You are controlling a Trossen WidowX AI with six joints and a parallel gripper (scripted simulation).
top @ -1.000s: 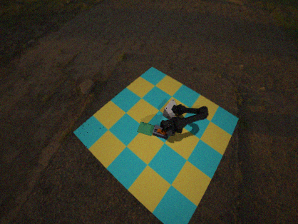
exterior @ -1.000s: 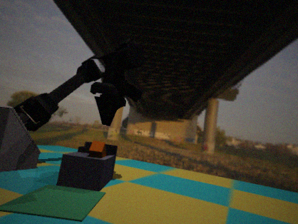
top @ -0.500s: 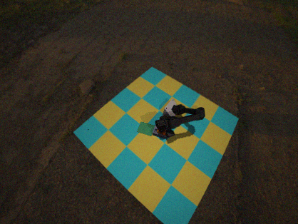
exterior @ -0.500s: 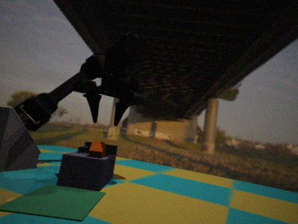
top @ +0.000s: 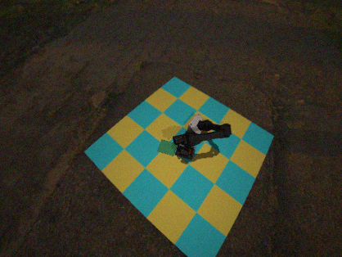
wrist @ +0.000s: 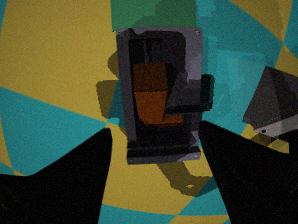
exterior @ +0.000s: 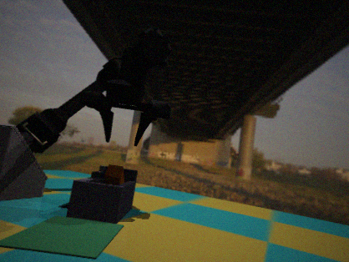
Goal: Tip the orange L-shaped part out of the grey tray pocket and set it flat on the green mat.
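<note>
Now: gripper tip 20 mm past the orange L-shaped part, 20 mm to the right of it and 100 mm above it. From my gripper tip the other things lie so: green mat 20 mm ahead, 150 mm to the right, 160 mm below.
</note>
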